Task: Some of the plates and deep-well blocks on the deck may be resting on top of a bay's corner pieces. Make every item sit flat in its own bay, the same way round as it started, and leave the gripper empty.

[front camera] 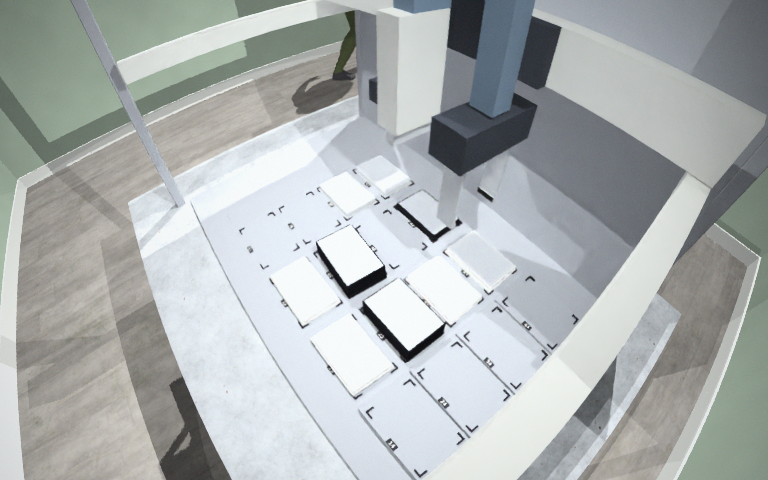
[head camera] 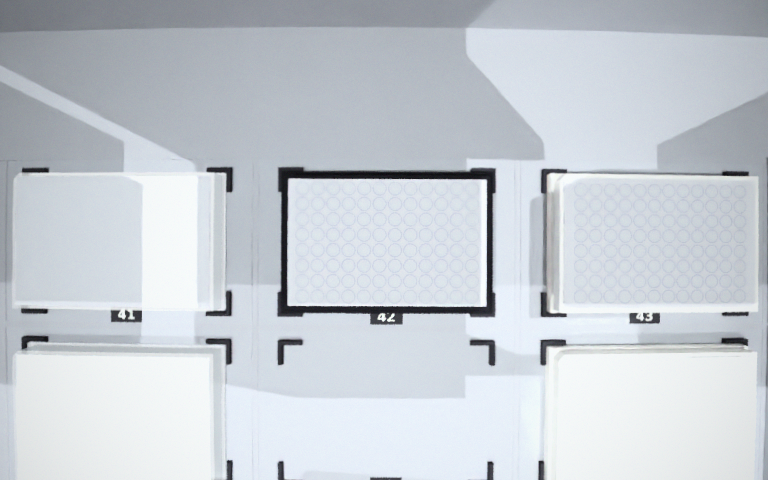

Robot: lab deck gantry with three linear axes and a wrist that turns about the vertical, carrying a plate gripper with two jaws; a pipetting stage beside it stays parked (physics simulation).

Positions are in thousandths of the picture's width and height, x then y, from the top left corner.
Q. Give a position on a bay 32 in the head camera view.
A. At 447,828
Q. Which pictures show the gripper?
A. The front camera view only.
